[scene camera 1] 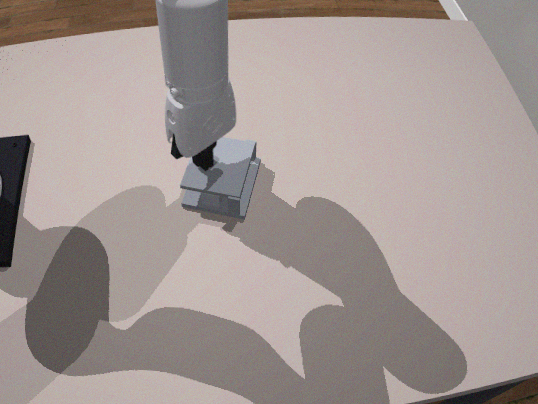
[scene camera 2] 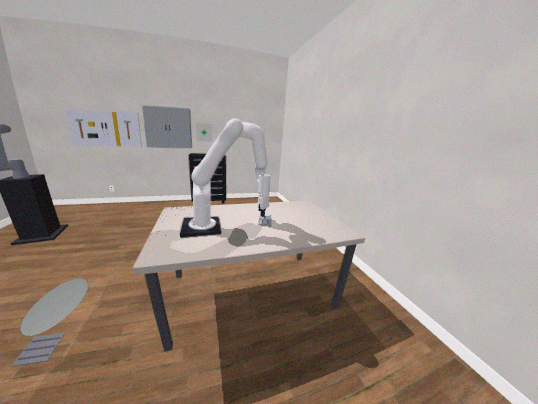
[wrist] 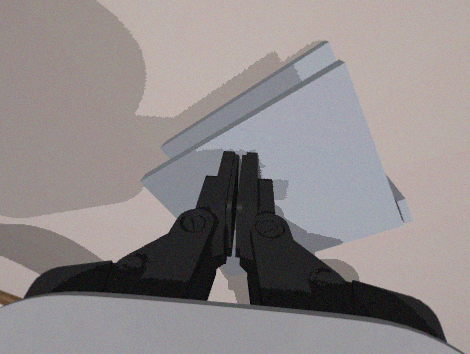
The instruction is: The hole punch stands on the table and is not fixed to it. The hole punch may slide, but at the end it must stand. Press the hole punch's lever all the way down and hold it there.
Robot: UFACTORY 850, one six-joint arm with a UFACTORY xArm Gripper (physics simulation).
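Note:
The blue-grey hole punch (scene camera 2: 268, 220) stands upright on the table. Its wide flat lever (scene camera 1: 234, 172) (wrist: 320, 150) lies over the base (scene camera 1: 194, 202) (wrist: 250, 103). In scene camera 1 a gap shows between the lever's front edge and the base; I cannot tell whether the lever is at its lowest. My gripper (scene camera 1: 206, 167) (scene camera 2: 263, 215) (wrist: 240, 176) is shut and empty, pointing down. Its black fingertips are at the lever's top face and appear to touch it, towards one side in the wrist view. The fingers hide part of the lever.
The table (scene camera 1: 400, 150) (scene camera 2: 235, 260) carries the arm's black base plate (scene camera 1: 12, 200) (scene camera 2: 200, 232), left of the hole punch in both scene views. Shadows of the arm fall across the table. A wall (scene camera 2: 425, 150) rises beyond the table's right side.

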